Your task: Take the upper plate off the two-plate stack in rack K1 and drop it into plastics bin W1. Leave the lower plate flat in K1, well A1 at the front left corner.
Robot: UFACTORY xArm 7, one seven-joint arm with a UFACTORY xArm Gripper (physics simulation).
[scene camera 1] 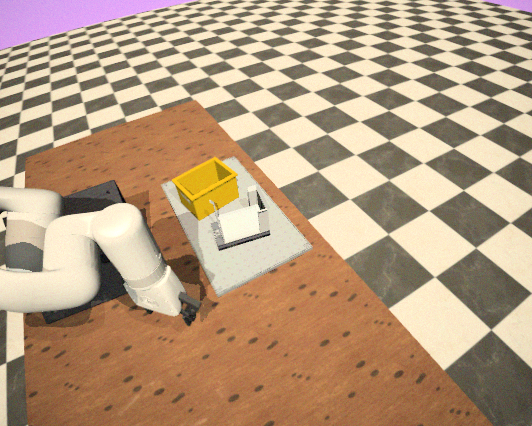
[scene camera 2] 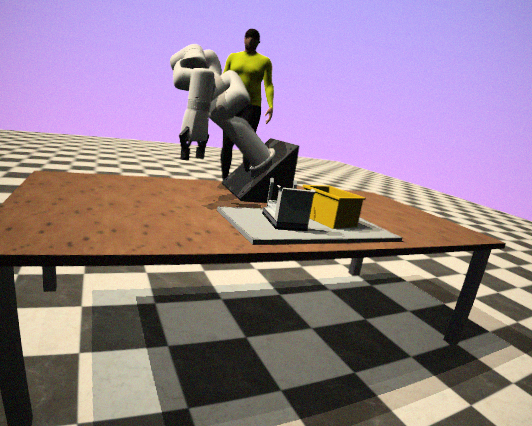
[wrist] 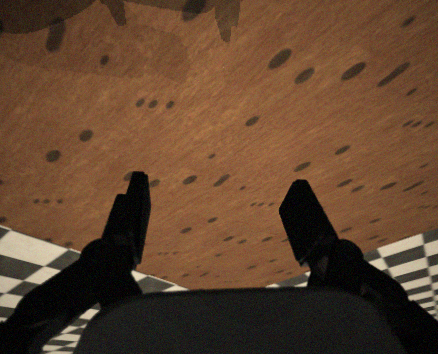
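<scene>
My gripper (scene camera 1: 193,312) (scene camera 2: 193,157) (wrist: 220,192) is open and empty, high above the brown table, to one side of the grey board and well apart from the rack and bin. What appears to be rack K1 has a dark base (scene camera 1: 245,242) and stands on the board. A white block-like piece (scene camera 1: 240,225) (scene camera 2: 295,207) rises from it, with thin uprights around it. I cannot make out the two plates separately, nor well A1. The yellow bin W1 (scene camera 1: 215,198) (scene camera 2: 345,212) stands upright on the board beside the rack, open at the top. Neither shows in the wrist view.
The grey board (scene camera 1: 250,265) (scene camera 2: 260,236) lies on the brown table (scene camera 1: 300,350) (scene camera 2: 100,215) near one long edge. The arm's dark slanted mount (scene camera 2: 285,165) stands behind the board. A person in a yellow top (scene camera 2: 252,70) stands behind the arm.
</scene>
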